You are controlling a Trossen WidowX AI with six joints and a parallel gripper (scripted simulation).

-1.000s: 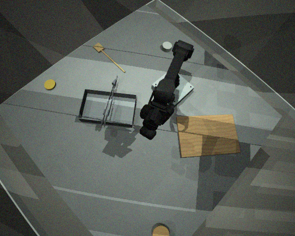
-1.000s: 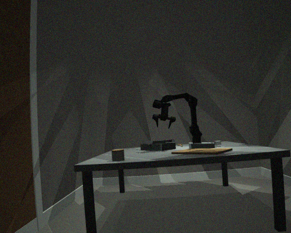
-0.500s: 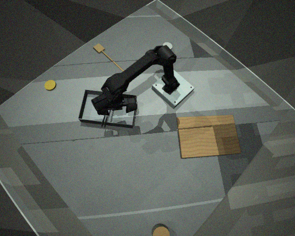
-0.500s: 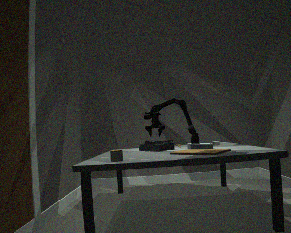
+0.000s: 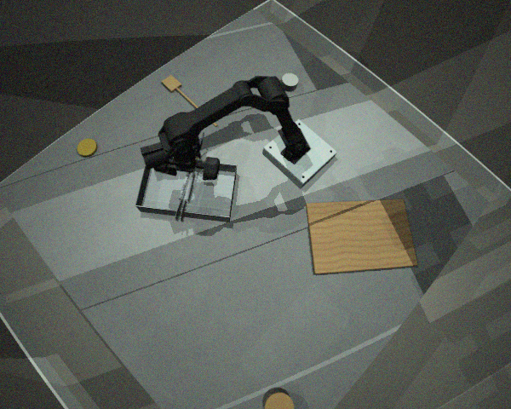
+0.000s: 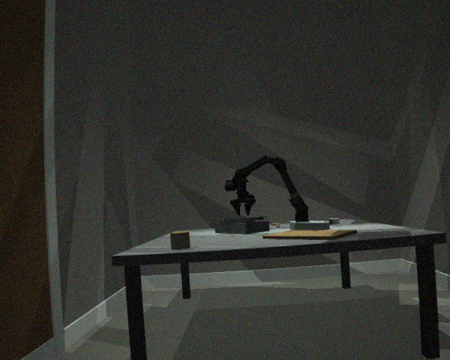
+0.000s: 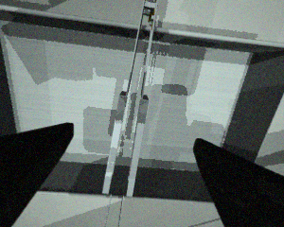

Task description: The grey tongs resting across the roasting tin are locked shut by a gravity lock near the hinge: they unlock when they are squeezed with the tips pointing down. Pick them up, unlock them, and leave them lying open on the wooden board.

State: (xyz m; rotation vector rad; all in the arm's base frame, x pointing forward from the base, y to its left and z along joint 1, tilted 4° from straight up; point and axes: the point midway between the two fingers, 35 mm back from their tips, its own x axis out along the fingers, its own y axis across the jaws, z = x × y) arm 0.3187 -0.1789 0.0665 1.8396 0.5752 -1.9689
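The roasting tin lies 20 mm ahead of my gripper tip and 70 mm below it. The rest, counted from my gripper tip: yellow lock piece 70 mm behind, 40 mm to the right, 30 mm below; then white disc 580 mm behind, 30 mm to the right, 80 mm below; then yellow disc 140 mm ahead, 400 mm to the right, 90 mm below.
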